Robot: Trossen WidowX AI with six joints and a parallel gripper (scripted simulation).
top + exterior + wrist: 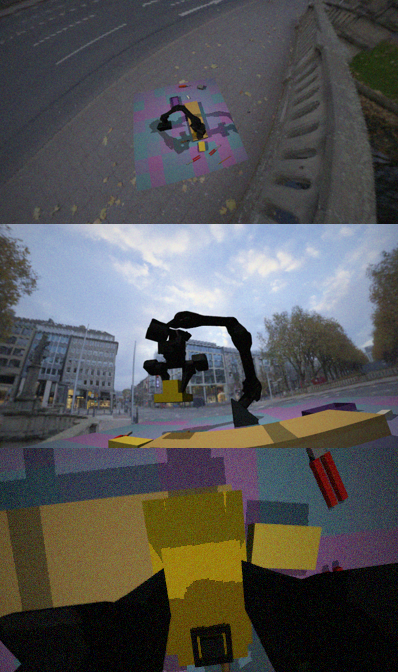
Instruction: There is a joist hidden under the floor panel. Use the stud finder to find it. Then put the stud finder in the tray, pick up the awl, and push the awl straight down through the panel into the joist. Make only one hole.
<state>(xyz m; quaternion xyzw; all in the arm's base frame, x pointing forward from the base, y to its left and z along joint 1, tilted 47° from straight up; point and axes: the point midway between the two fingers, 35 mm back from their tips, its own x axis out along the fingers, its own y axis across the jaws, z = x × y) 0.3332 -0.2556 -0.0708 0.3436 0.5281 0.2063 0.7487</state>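
The yellow stud finder is 20 mm behind my gripper tip and 20 mm above it. Round my gripper tip: yellow block (20 mm behind, 140 mm to the right, 150 mm below); orange stick (180 mm ahead, 380 mm to the right, 160 mm below); awl (170 mm behind, 20 mm to the right, 160 mm below).
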